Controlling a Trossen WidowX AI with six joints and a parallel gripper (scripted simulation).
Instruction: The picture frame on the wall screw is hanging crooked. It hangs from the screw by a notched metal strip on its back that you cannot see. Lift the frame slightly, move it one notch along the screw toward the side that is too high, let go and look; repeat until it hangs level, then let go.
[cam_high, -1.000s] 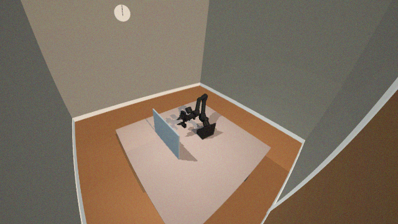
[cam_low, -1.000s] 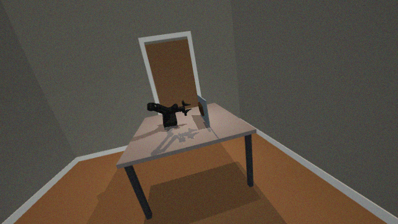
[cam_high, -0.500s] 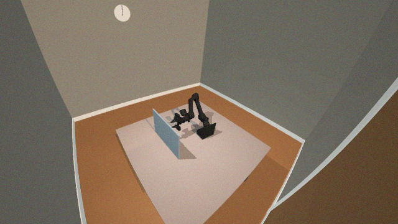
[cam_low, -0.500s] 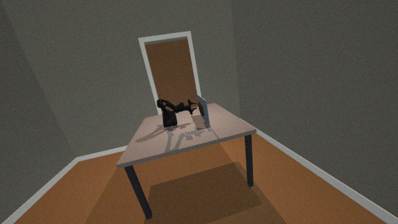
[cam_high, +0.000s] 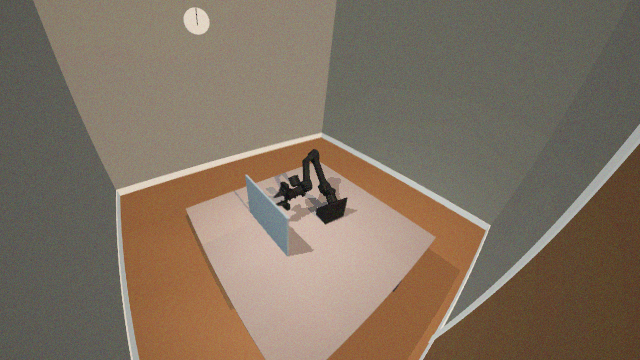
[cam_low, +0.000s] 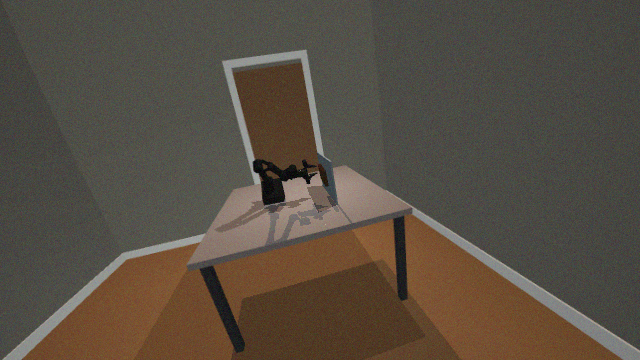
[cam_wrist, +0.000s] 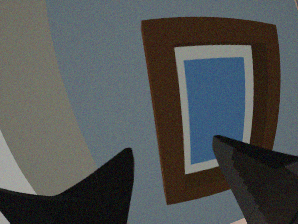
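The picture frame lies 5 cm ahead of my gripper tip, 1 cm to the left of it and 5 cm below it. Also, from my gripper tip: wall panel (6 cm ahead, 1 cm to the left, 6 cm below).
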